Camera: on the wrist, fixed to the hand. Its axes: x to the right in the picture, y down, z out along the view.
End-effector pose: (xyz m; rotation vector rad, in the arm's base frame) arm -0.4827 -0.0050 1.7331 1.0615 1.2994 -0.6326
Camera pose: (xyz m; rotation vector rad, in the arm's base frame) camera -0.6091 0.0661 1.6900 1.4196 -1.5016 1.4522
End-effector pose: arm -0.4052 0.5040 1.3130 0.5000 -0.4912 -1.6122
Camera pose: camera -0.4128 0.4818 1.1636 -0.6449 -0.7229 1.4542
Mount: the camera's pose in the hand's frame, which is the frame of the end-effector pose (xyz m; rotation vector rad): 0.0280 -0.0912 -0.1174 -0.1235 0.3821 -3.0456
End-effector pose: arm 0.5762 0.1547 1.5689 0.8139 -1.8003 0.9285
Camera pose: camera 0.6921 0.2063 1.6514 1.6271 0.8352 -1.0475
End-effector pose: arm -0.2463 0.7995 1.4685 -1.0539 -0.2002 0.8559
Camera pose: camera -0.1180 0.7198 1.4773 -0.0140 -1.0197 -2.0569
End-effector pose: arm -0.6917 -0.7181 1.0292 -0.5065 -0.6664 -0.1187
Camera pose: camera -0.6279 -0.8532 1.0053 0.8842 -0.4356 -2.9724
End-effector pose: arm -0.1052 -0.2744 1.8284 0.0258 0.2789 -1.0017
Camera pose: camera -0.1928 -0.3295 1.7181 0.2633 -0.3543 2.1405
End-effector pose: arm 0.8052 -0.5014 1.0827 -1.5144 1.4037 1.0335
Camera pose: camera 0.9024 -0.6162 1.0988 -1.6739 -1.4179 -1.1491
